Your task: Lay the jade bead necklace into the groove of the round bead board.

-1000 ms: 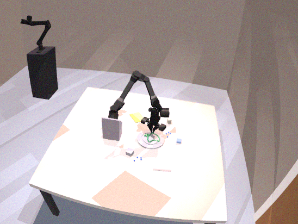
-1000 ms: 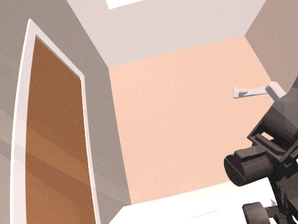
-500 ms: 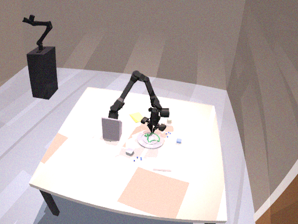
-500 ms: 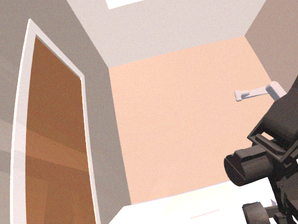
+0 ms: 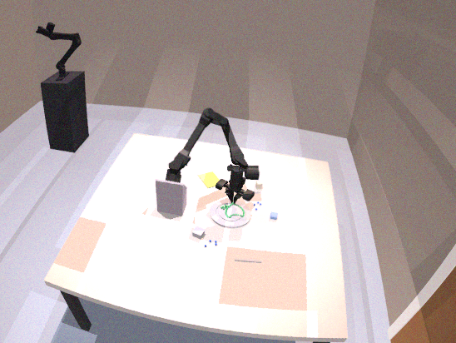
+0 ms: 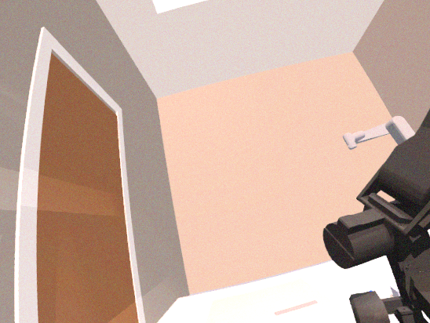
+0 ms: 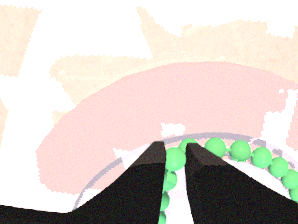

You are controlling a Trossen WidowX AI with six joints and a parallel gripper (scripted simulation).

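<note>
The round white bead board lies 7 cm to the right of my gripper tip and 1 cm below it. Round my gripper tip: yellow sheet (18 cm to the left, 15 cm behind, 1 cm below); blue block (21 cm ahead, 4 cm to the right, 1 cm below); cream block (18 cm to the left, 12 cm ahead).
</note>
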